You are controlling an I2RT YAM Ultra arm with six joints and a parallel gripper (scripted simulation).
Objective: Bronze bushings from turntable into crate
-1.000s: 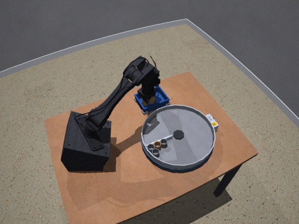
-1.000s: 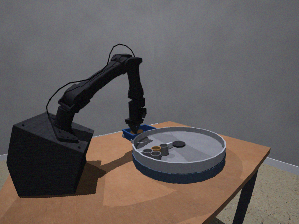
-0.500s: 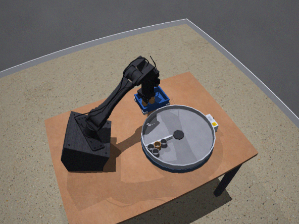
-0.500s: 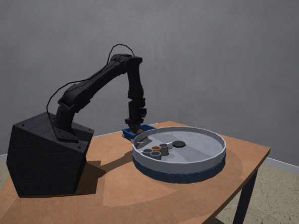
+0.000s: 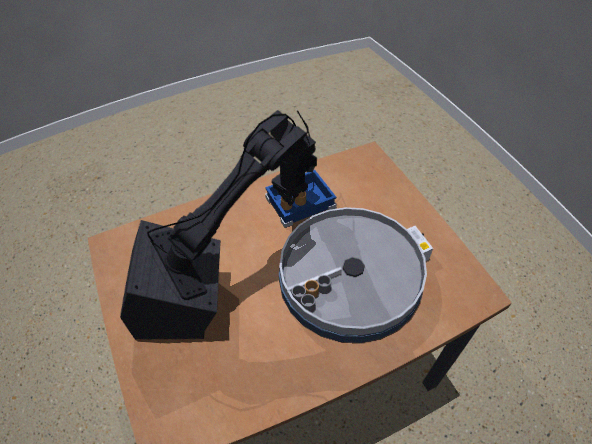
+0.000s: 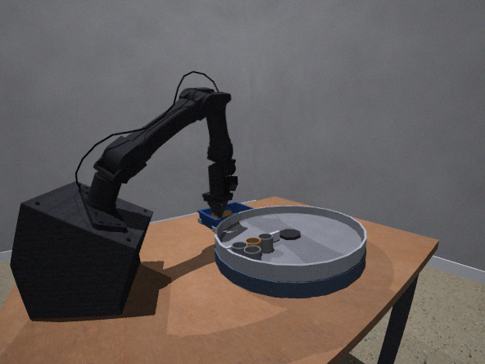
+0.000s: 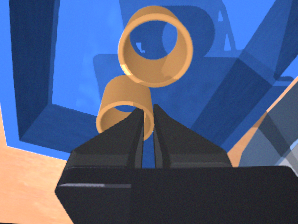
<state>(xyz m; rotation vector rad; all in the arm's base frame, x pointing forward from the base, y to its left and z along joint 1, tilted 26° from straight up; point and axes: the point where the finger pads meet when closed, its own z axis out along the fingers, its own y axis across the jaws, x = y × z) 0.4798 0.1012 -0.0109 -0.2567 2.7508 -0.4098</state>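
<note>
The blue crate lies 50 mm ahead of my hand and 10 mm below it. Also, from my hand: grey turntable: 30 mm behind, 330 mm to the right, 20 mm above.
</note>
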